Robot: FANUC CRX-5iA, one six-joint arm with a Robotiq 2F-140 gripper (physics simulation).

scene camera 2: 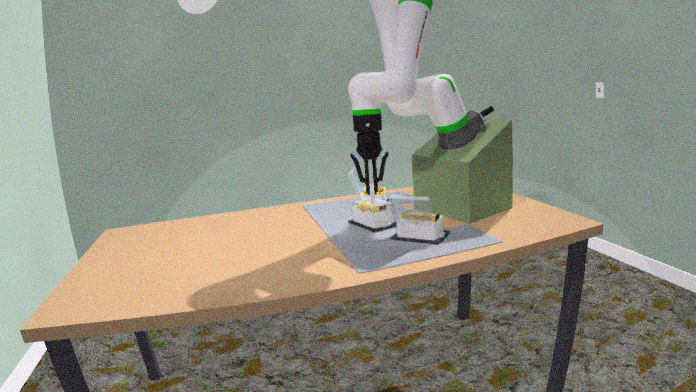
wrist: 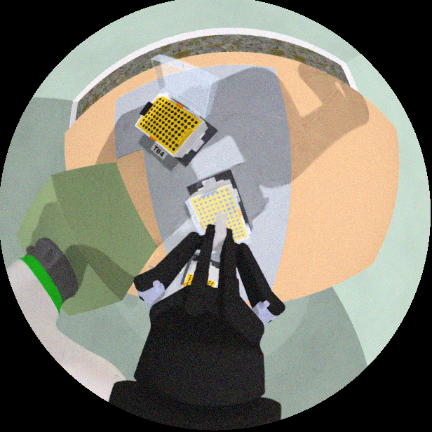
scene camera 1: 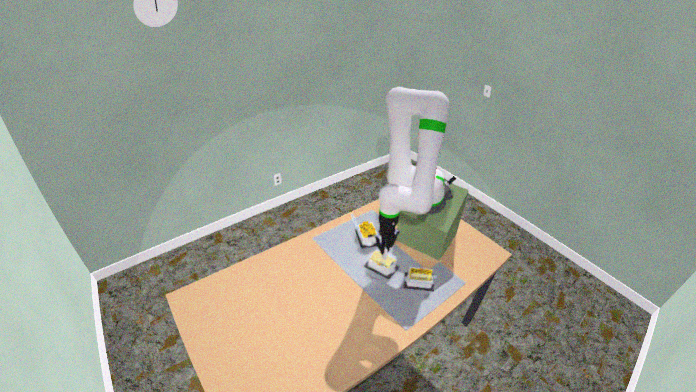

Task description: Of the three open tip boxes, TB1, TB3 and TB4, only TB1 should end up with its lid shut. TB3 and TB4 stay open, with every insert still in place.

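My gripper is shut and empty, pointing down with its pale fingertips at the top of the middle box. That box's clear lid looks flat over its pale yellow insert; its label is not visible, and contact is hard to tell. TB4 has a readable label in the wrist view, its yellow insert in place and its clear lid standing open. The back box has an open lid and a yellow insert, partly hidden by my fingers; its label is hidden.
All three boxes stand on the grey-blue mat on the wooden table. The green pedestal carries the arm beside the mat. The arm's shadow crosses mat and table.
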